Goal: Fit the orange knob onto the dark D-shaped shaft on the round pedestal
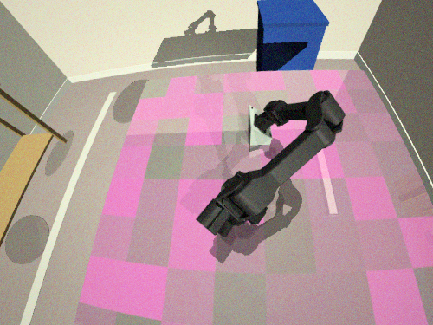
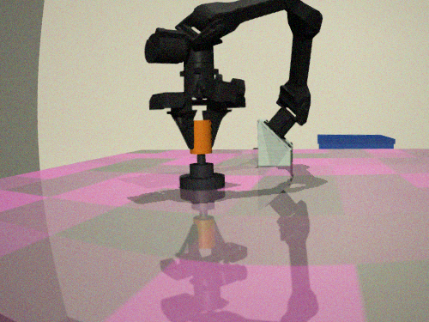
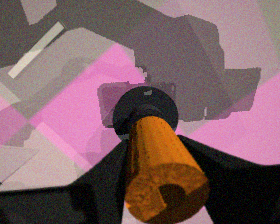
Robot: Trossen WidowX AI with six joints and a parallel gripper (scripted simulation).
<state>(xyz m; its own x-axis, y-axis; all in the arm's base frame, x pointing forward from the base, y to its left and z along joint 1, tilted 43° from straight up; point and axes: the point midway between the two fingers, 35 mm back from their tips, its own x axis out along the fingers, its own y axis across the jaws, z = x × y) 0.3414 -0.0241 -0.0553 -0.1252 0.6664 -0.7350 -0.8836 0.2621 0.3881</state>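
Right now the orange knob is 2 cm above my gripper tip. The rest, counted from my gripper tip: round pedestal (4 cm below).
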